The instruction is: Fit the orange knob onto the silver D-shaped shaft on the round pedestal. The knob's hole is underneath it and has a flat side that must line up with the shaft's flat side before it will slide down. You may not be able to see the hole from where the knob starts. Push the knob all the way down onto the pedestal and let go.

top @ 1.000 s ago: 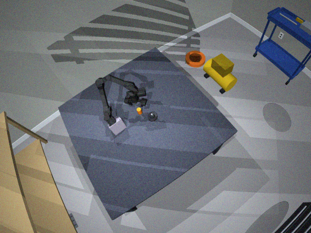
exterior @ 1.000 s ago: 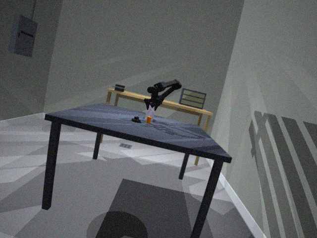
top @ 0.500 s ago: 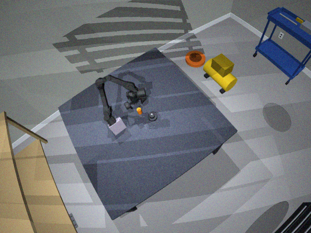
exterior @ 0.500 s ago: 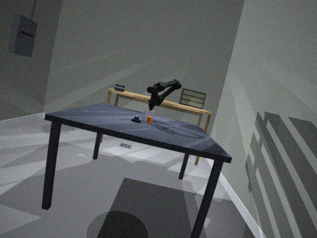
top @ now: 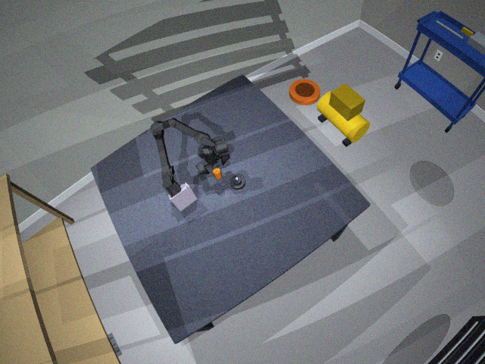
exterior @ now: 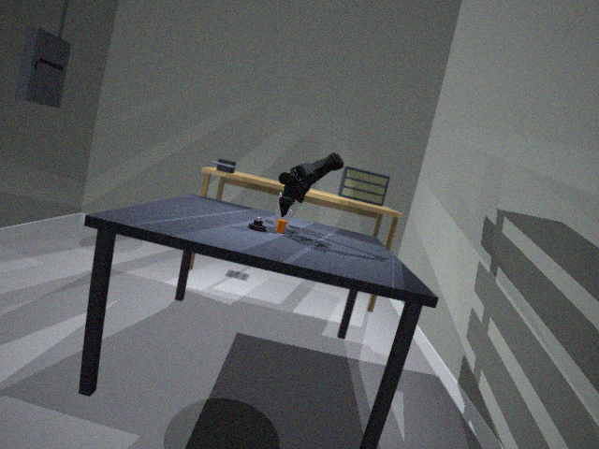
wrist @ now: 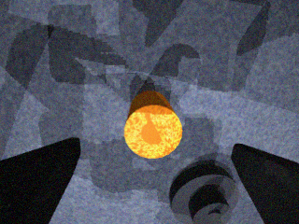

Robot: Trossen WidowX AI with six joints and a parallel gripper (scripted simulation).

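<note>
Now: gripper tip 4 cm above the orange knob. From my gripper tip the other things lie so: round dark pedestal: 11 cm to the right, 7 cm ahead, 5 cm below.
</note>
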